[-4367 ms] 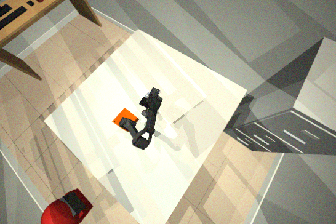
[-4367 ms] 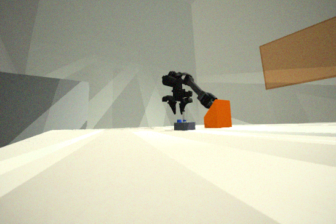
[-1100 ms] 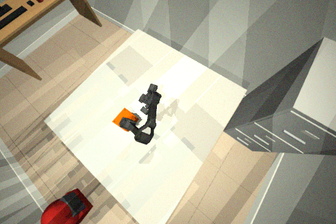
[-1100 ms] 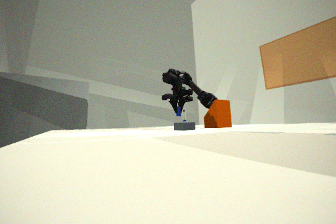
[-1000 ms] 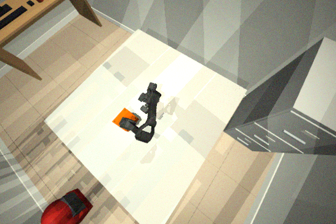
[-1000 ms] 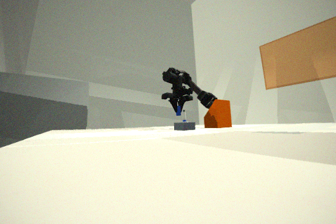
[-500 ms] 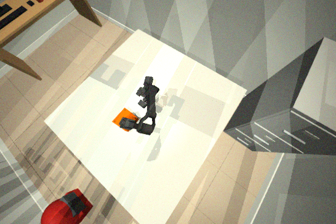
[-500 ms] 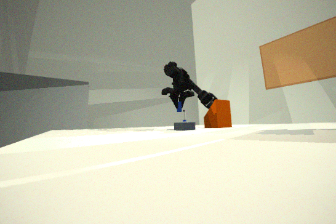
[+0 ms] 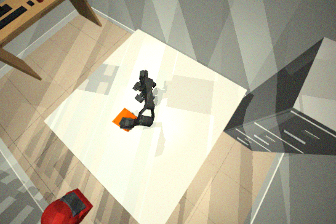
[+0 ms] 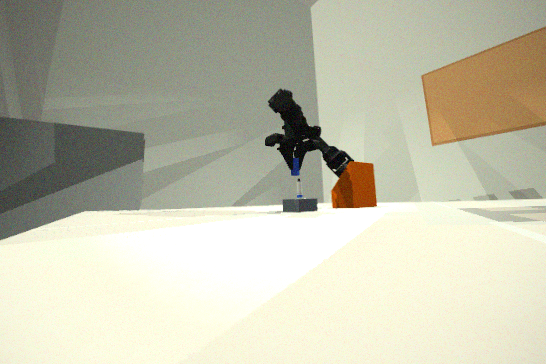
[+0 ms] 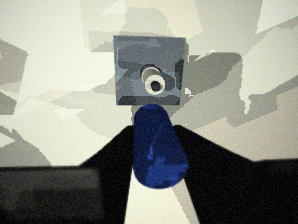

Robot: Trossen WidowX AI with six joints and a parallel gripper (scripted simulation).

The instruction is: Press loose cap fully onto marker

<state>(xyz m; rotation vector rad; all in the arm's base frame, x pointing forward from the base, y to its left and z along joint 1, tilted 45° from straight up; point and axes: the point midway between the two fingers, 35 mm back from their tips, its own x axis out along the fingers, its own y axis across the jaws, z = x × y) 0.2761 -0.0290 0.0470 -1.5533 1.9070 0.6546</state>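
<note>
Right now my gripper tip is 11 cm above the holder block, 2 cm to the right of it and 1 cm short of it. Also, from my gripper tip: blue cap (1 cm above).
</note>
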